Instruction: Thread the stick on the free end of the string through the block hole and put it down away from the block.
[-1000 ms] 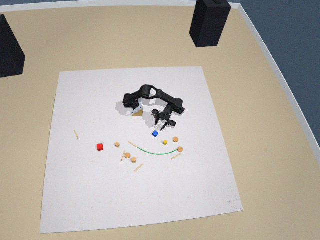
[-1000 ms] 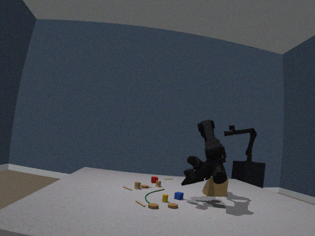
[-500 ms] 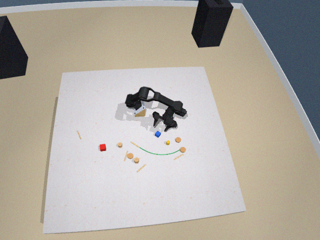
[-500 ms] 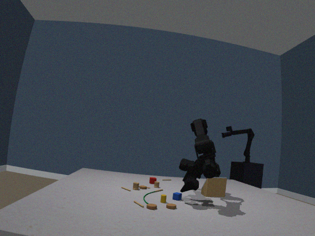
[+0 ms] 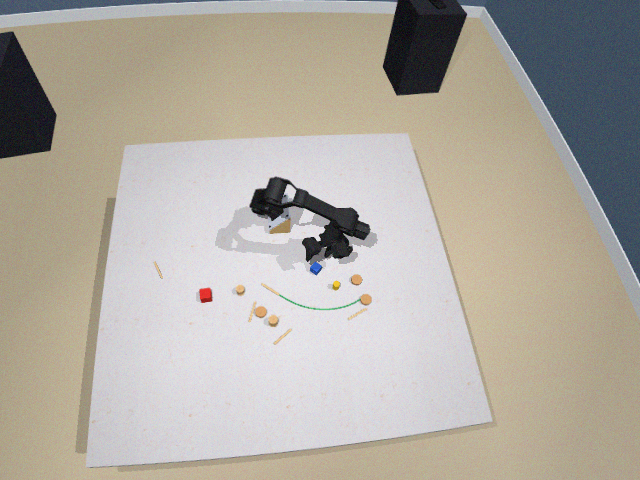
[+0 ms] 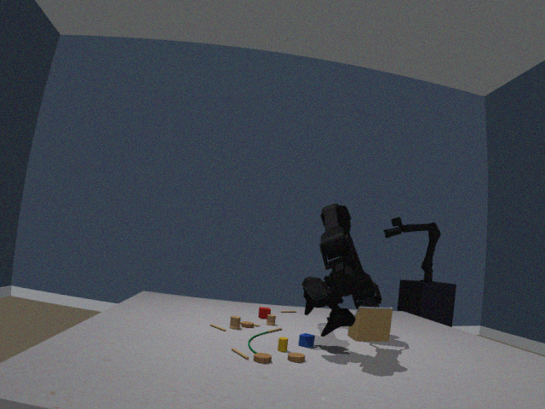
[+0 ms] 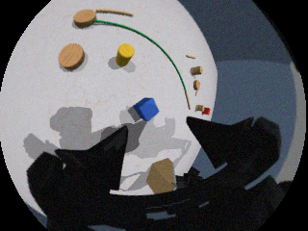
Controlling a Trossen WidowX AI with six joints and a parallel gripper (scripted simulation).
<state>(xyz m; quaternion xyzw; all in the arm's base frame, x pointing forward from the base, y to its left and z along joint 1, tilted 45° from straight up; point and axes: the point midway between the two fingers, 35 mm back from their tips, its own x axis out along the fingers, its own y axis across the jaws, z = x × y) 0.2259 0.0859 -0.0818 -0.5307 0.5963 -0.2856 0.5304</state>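
The blue cube is 4 cm below my gripper tip and 2 cm ahead of it. The rest, counted from my gripper tip: round wooden button: 17 cm ahead, 15 cm to the left, 5 cm below; red cube: 41 cm to the right, 5 cm ahead, 4 cm below; yellow cylinder: 10 cm ahead, 5 cm to the left, 4 cm below.
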